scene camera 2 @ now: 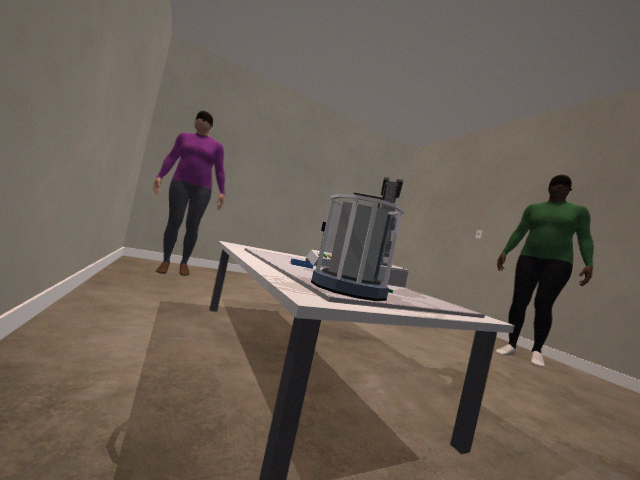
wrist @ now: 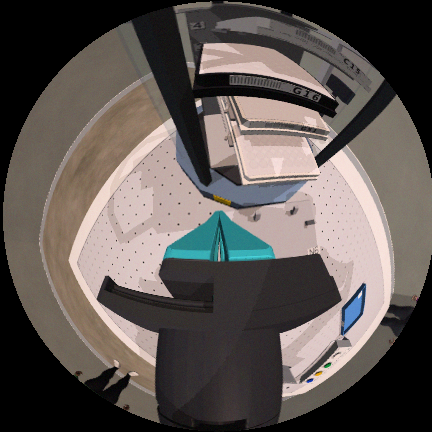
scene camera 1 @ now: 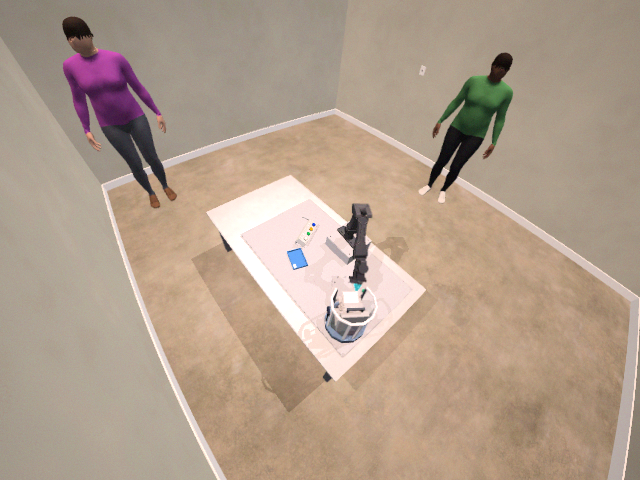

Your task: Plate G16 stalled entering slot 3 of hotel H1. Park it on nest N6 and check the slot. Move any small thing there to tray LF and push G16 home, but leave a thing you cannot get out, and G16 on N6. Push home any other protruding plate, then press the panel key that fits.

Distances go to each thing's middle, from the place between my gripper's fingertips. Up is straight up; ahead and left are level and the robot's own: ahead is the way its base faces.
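Labels:
My hand's 50 mm below the round plate rack (scene camera 2: 360, 235), and it's also 90 mm to the right of the rack and 130 mm short of it.

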